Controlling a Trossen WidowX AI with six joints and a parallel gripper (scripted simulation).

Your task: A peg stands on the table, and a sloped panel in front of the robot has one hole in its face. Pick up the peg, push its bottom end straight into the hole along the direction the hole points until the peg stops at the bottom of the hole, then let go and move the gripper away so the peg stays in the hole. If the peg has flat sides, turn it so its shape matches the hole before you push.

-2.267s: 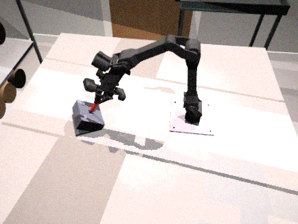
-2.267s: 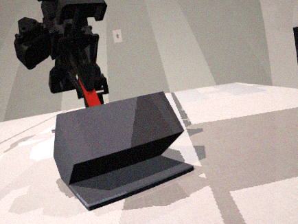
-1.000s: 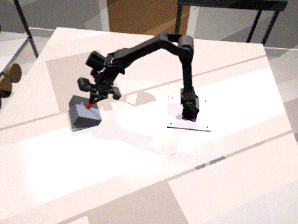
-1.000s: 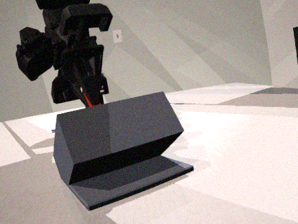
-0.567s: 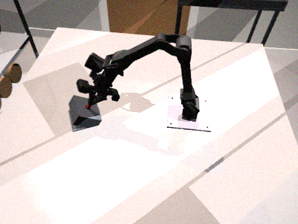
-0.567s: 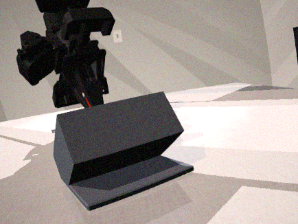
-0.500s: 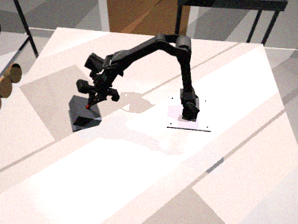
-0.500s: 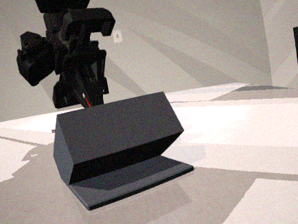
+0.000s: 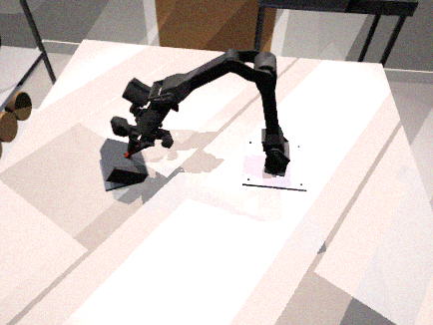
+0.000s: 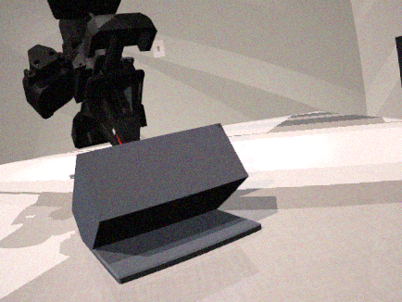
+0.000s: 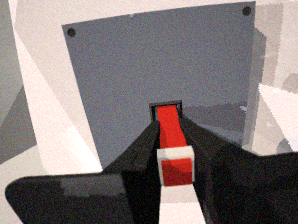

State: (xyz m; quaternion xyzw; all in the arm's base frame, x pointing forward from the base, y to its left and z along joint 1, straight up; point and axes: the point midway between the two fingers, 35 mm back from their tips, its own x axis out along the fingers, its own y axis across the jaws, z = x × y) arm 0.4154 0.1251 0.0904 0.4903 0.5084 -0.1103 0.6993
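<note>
The red square peg lies 10 mm to the right of my gripper tip, 10 mm behind it and 10 mm above it. Round my gripper tip: grey sloped panel: 30 mm below, 20 mm to the left, 20 mm ahead; then thin base plate: 70 mm below, 30 mm to the left, 30 mm ahead.
</note>
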